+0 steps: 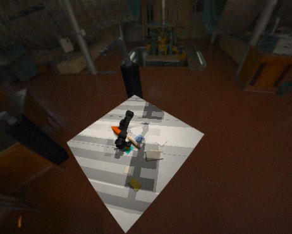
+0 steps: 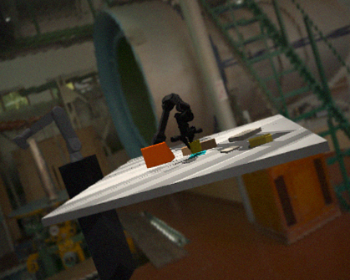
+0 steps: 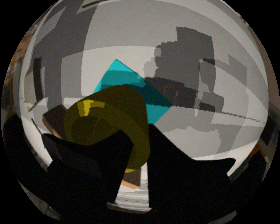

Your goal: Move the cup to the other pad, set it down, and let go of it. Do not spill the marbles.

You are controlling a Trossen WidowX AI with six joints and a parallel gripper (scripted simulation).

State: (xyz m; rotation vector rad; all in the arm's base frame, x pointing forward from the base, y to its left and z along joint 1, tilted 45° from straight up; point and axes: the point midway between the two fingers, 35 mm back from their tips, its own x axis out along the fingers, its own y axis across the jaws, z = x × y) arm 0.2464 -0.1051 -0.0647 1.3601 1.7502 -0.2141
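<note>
My gripper tip is now 20 mm short of the yellow cup and 20 mm to the right of it. Round my gripper tip: wooden bar 20 mm ahead, 110 mm to the left, 30 mm below; then beige slab 310 mm ahead, 170 mm to the left, 30 mm below; then teal pad 20 mm ahead, 20 mm to the left, 50 mm below.
</note>
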